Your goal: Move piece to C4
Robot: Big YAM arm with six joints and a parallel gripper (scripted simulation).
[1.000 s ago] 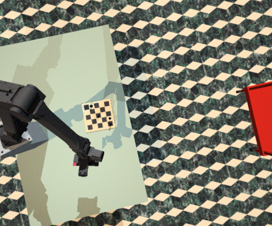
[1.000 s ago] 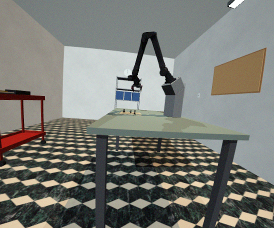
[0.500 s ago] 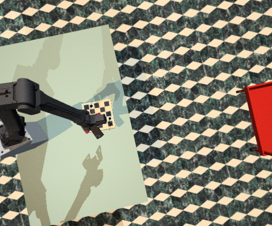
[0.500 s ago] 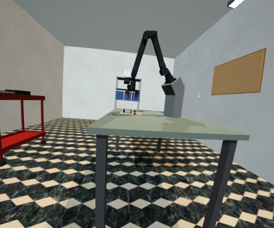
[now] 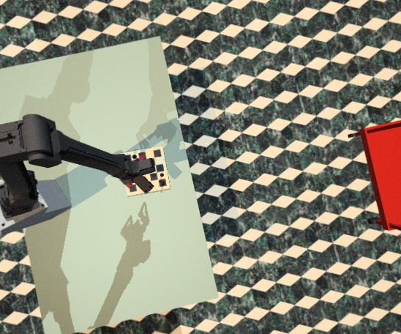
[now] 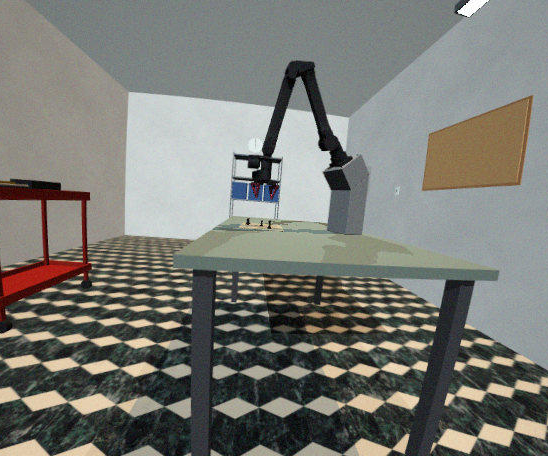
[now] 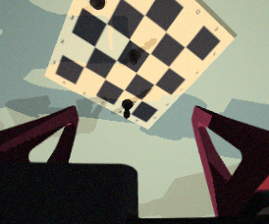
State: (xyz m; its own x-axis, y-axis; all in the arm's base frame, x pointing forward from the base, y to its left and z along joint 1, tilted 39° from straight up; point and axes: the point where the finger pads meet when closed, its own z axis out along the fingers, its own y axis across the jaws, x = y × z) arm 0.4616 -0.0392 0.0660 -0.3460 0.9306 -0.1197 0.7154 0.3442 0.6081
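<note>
The small chessboard is 160 mm below my hand.
</note>
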